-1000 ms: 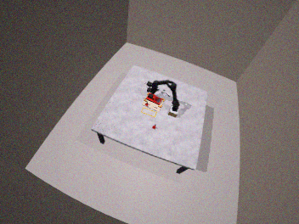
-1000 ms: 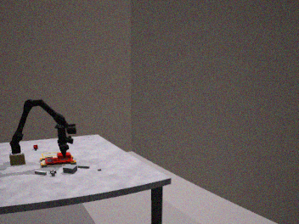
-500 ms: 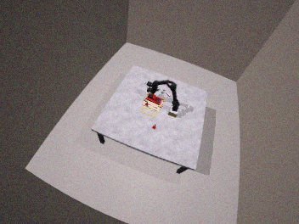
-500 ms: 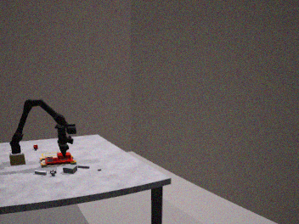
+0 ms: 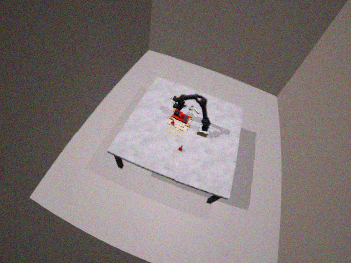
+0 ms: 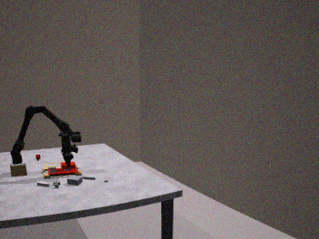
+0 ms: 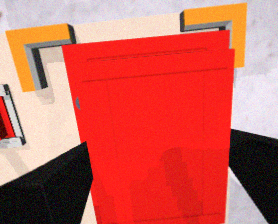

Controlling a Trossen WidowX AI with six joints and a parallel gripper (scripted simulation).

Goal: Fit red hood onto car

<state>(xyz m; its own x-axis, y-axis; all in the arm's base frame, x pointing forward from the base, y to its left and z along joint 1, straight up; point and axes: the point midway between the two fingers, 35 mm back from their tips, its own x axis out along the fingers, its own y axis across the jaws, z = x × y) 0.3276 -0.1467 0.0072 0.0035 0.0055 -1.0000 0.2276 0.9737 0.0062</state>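
Right now my gripper tip is 30 mm above the grey engine part. Round my gripper tip: jig: 40 mm behind, 40 mm to the left, 40 mm below; then red hood: 10 mm above.
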